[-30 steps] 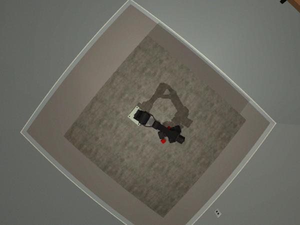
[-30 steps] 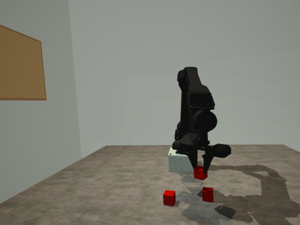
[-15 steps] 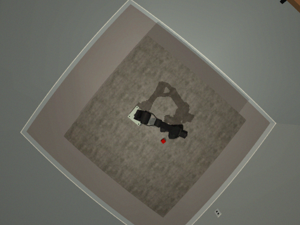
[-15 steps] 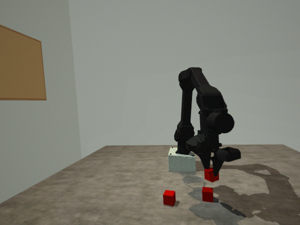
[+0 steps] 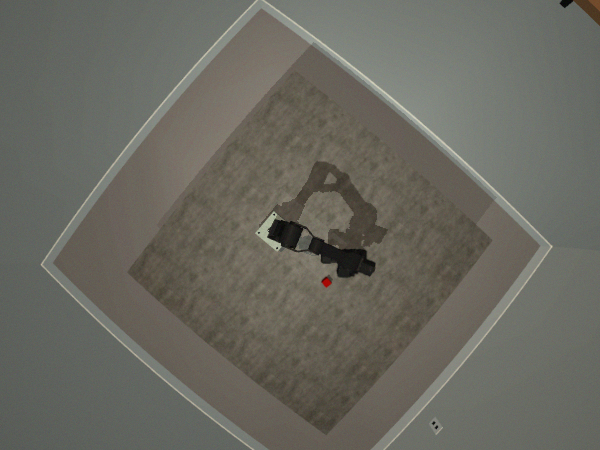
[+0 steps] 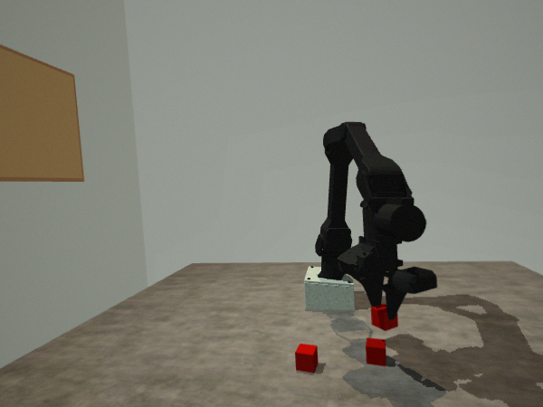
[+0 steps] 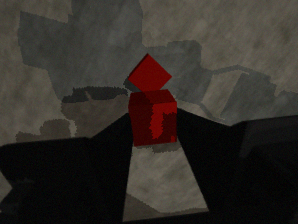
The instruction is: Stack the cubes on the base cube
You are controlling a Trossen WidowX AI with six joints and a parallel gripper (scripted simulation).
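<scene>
My gripper tip is 70 mm short of the red cube, 130 mm to the left of it and 60 mm above it.
</scene>
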